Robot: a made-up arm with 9 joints. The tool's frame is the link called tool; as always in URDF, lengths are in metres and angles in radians.
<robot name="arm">
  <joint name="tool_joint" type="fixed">
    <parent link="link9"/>
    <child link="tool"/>
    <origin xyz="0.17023 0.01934 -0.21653" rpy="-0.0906 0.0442 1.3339"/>
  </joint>
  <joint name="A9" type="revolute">
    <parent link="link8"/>
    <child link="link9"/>
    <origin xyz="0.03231 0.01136 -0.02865" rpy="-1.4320 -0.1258 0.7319"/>
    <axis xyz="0 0 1"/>
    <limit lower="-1.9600" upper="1.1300" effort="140" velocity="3.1"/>
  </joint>
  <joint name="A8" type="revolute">
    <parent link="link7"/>
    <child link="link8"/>
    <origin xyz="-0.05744 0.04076 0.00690" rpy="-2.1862 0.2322 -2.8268"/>
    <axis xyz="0 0 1"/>
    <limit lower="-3.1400" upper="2.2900" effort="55" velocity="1.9"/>
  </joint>
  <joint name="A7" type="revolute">
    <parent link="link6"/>
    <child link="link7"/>
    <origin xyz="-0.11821 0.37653 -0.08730" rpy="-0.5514 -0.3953 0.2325"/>
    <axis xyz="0 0 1"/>
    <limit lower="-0.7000" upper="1.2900" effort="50" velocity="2.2"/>
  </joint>
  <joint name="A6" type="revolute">
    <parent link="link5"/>
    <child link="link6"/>
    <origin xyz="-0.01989 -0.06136 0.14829" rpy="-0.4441 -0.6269 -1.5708"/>
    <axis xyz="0 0 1"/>
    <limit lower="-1.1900" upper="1.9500" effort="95" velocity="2.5"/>
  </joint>
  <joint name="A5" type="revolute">
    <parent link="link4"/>
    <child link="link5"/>
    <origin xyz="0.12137 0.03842 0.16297" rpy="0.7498 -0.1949 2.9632"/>
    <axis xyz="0 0 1"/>
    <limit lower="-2.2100" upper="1.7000" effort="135" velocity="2.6"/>
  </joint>
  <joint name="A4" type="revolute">
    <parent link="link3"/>
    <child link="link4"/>
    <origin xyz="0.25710 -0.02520 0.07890" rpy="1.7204 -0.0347 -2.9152"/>
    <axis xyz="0 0 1"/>
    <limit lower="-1.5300" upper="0.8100" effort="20" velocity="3"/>
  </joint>
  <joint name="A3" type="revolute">
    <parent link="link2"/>
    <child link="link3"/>
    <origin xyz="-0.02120 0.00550 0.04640" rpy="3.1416 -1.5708 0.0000"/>
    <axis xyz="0 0 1"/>
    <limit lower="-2.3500" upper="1.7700" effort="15" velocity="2.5"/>
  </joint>
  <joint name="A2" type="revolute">
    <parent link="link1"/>
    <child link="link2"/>
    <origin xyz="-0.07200 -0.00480 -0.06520" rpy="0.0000 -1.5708 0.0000"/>
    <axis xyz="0 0 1"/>
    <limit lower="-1.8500" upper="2.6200" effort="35" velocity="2.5"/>
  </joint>
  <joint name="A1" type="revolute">
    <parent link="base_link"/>
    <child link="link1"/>
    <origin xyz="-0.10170 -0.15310 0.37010" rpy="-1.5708 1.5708 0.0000"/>
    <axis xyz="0 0 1"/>
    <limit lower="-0.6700" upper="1.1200" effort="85" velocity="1.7"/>
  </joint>
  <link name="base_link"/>
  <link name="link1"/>
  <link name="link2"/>
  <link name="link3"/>
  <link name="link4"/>
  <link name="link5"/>
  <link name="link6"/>
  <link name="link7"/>
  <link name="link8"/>
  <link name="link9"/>
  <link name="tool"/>
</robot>
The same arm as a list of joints. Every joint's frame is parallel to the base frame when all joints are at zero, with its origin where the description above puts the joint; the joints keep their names.
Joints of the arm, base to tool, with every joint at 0 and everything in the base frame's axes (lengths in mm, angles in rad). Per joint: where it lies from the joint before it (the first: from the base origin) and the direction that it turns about. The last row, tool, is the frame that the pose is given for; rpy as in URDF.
A1: axis 0 1 0 offset -101.7 -153.1 370.1
A2: axis 0 0 1 offset 4.8 -65.2 72.0
A3: axis 0 1 0 offset -5.5 -21.2 46.4
A4: axis 0.962441 -0.148906 -0.22701 offset -25.2 78.9 257.1
A5: axis 0.731316 0.540012 -0.416609 offset 135.5 17.9 -155.2
A6: axis 1 0 0 offset 67.4 129.1 -70.3
A7: axis 0.786071 -0.383886 0.484482 offset -87.3 -71.6 388.1
A8: axis 0.059903 0.485221 -0.872337 offset -36.4 -51.0 32.9
A9: axis -0.393407 0.869314 0.299205 offset -24.8 -35.3 11.5
tool: offset -70.8 -243.6 -109.0 rpy 0.9416 -0.8640 -2.2627
Joint limits (rad, base to tool): -0.6700..1.1200 -1.8500..2.6200 -2.3500..1.7700 -1.5300..0.8100 -2.2100..1.7000 -1.1900..1.9500 -0.7000..1.2900 -3.1400..2.2900 -1.9600..1.1300

